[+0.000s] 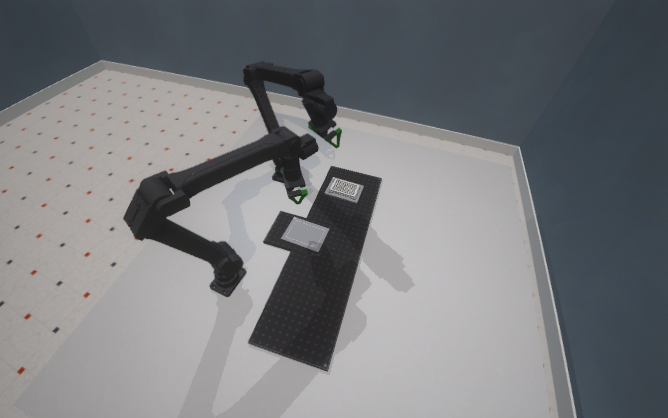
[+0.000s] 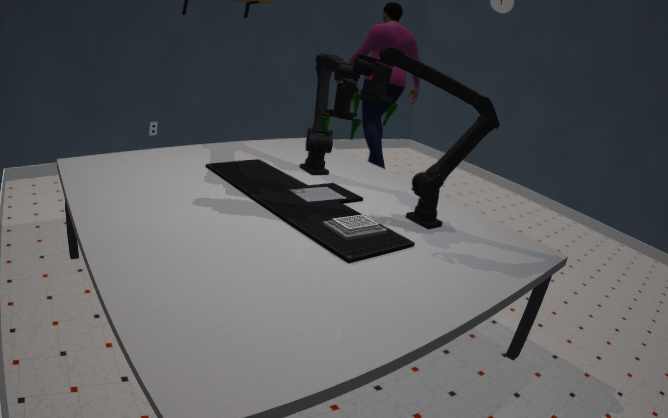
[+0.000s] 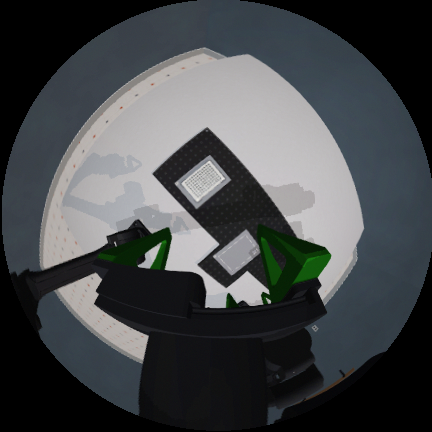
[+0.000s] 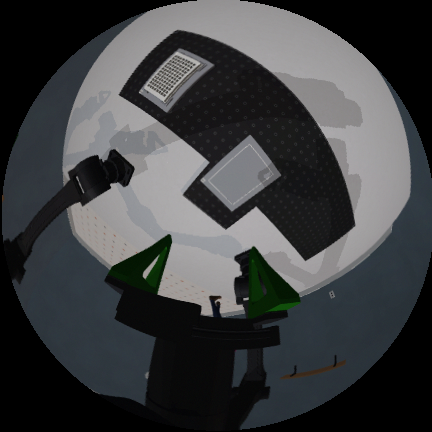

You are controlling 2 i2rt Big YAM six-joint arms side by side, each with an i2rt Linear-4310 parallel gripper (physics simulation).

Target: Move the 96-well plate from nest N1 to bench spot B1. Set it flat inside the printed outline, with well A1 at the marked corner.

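Places are measured from the left arm's base along level axes (x back, y right, z up), in metres.
Pixels of known places: left gripper, fingertip midpoint: [image 1: 330,142] [image 2: 369,121] [image 3: 212,230]; right gripper, fingertip midpoint: [image 1: 295,194] [image 2: 338,137] [image 3: 245,293] [image 4: 210,244]; left arm's base, link origin: [image 2: 423,221] [image 3: 141,235] [image 4: 119,167]; right arm's base, link origin: [image 1: 228,279] [image 2: 313,170].
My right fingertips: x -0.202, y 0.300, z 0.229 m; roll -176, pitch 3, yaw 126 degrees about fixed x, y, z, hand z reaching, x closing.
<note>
For each thing: its middle in the pictures, then the offset to it from my right fingertips. "pt": a spot on its surface instead. Level surfaces: height alone.
- white 96-well plate, body centre: [image 4: 170,74] [image 2: 355,223] [image 3: 202,180] [image 1: 344,188] dy -0.288, dx -0.124, dz -0.197 m
- bench spot, surface spot: [image 4: 240,172] [image 2: 317,194] [image 3: 238,251] [image 1: 307,232] pt dy +0.008, dx -0.050, dz -0.214 m
- light table, surface height: dz -0.229 m
- short black side piece, surface spot: [image 2: 352,195] pt dy -0.031, dx +0.085, dz -0.216 m
The white 96-well plate [image 1: 345,187] [image 2: 356,222] [image 3: 204,180] [image 4: 172,77] sits in a grey nest on the black perforated board. The bench spot [image 1: 305,233] [image 2: 319,194] [image 3: 235,254] [image 4: 240,172] is a flat grey rectangle with a thin printed outline and small marks near opposite ends; their lettering is too small to read. My left gripper [image 1: 324,137] [image 2: 371,119] [image 3: 212,230] is open and empty, high above the table, apart from the plate. My right gripper [image 1: 290,187] [image 2: 339,136] [image 4: 210,244] is open and empty, raised above the table near the bench spot's side.
The long black board [image 1: 305,315] [image 2: 240,175] [image 3: 185,155] [image 4: 310,225] lies on the light table [image 1: 450,225] [image 2: 225,300]. A short black side piece [image 1: 275,235] [image 2: 352,195] juts out under part of the bench spot. A person [image 2: 392,55] in a pink top stands behind the arms.
</note>
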